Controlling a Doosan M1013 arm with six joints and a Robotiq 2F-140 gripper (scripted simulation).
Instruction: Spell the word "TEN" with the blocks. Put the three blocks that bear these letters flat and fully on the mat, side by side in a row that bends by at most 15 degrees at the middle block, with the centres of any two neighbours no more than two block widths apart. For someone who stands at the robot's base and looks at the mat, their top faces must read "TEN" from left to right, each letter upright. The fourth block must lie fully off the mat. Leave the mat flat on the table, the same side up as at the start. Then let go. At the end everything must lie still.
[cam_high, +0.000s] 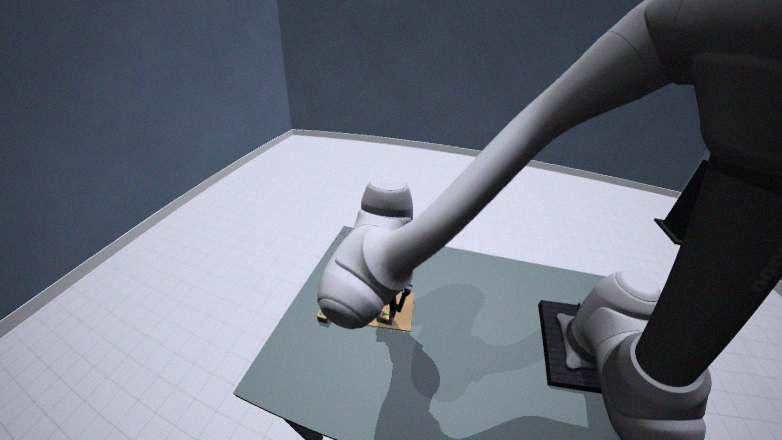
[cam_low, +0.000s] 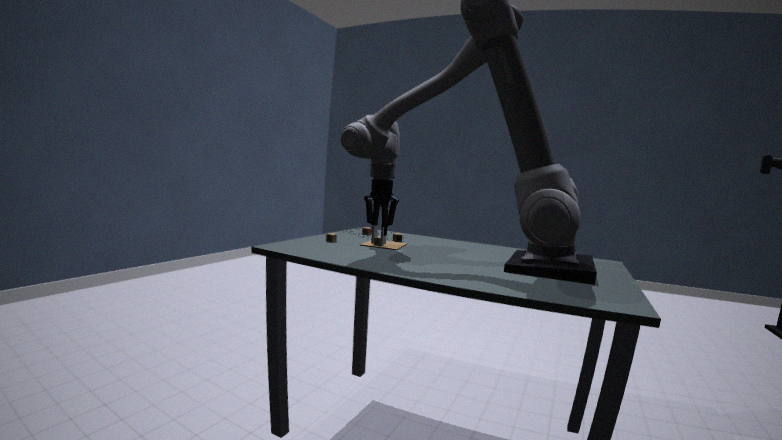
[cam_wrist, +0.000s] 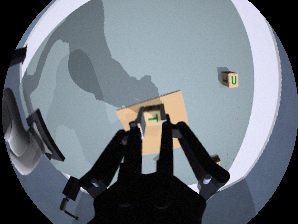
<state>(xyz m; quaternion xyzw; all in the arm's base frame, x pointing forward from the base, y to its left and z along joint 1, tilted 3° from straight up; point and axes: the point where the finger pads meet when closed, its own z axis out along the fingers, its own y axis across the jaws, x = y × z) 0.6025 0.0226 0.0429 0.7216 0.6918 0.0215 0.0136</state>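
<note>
My hand is 2 cm above the block. Round my hand: tan mat 5 cm to the right, 4 cm below.
</note>
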